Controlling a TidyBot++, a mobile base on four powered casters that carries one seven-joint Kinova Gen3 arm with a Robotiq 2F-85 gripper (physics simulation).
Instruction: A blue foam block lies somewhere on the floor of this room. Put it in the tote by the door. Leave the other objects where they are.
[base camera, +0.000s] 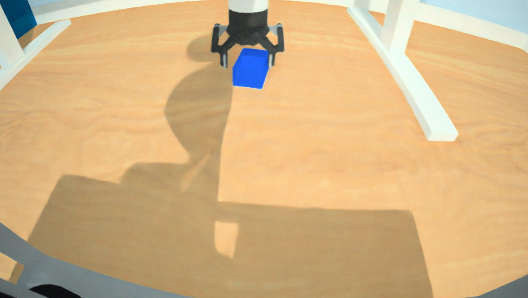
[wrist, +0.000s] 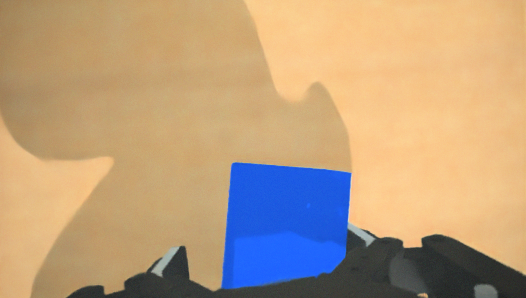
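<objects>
My gripper is visible to me in the wrist view and in the base camera view, and so is a blue foam block. On my gripper, (wrist: 384, 260) and (base camera: 266, 36) are the same spot. For the blue foam block, the points (wrist: 283, 222) and (base camera: 252, 54) are also the same spot.
</objects>
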